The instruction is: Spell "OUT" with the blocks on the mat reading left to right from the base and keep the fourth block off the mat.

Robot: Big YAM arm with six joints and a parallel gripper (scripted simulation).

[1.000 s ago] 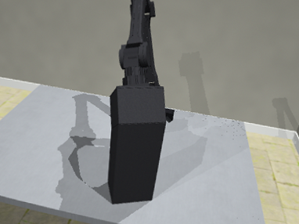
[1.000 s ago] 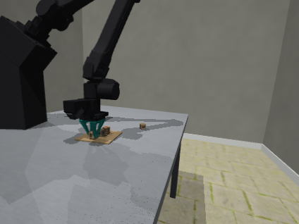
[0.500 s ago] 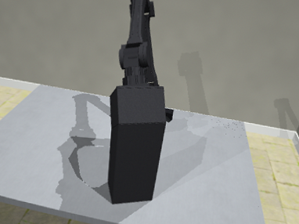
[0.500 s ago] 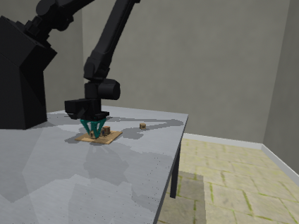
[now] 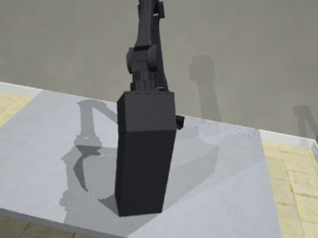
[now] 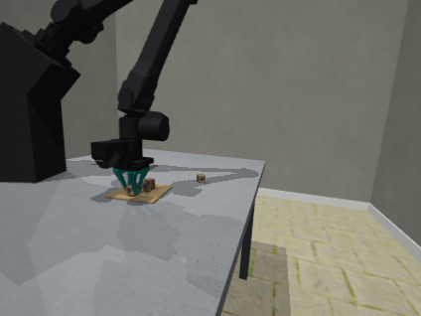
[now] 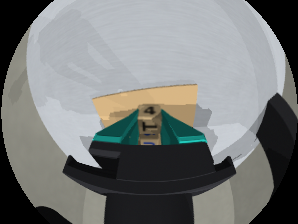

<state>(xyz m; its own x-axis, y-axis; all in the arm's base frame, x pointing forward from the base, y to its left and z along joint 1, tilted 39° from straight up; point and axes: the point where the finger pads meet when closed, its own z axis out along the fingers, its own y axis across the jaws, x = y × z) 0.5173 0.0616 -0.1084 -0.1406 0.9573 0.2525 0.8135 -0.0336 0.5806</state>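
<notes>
My hand is 1 cm past the tan mat, 4 cm to the right of it and 2 cm above it.
</notes>
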